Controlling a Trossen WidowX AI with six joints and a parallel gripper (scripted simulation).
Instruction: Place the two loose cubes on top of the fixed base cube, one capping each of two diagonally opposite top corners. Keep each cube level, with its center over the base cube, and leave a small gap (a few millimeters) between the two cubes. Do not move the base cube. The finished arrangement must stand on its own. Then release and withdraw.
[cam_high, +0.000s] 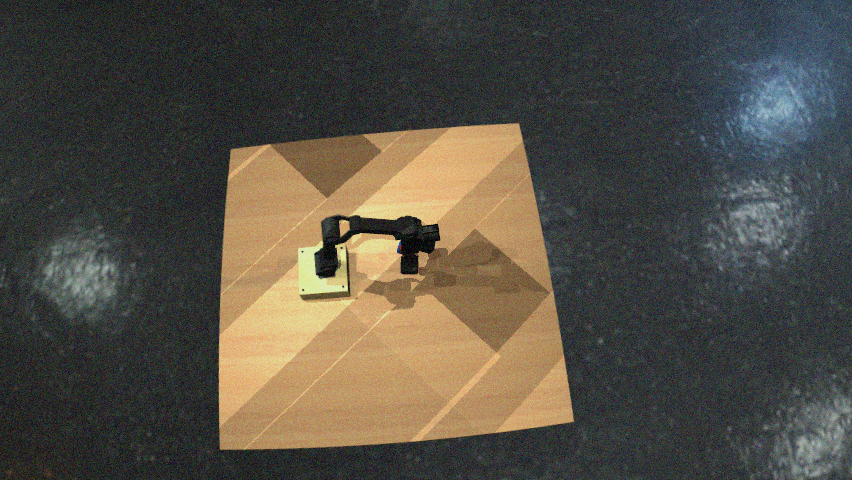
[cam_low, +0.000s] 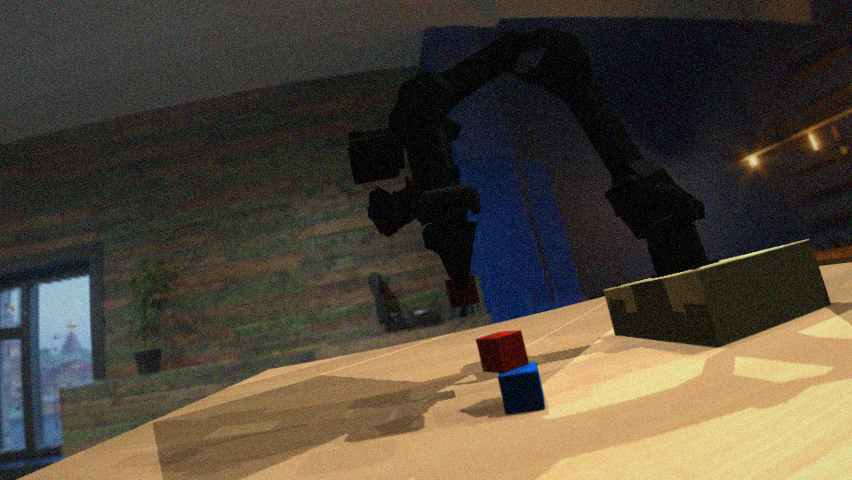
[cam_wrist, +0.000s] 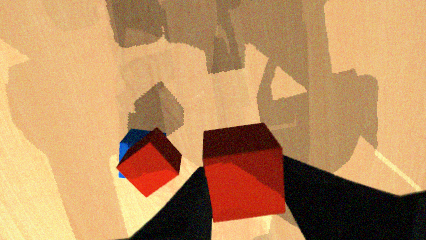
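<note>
Now: the blue cube 10 cm below my gripper tip, 8 cm to the left of it and 2 cm behind it.
</note>
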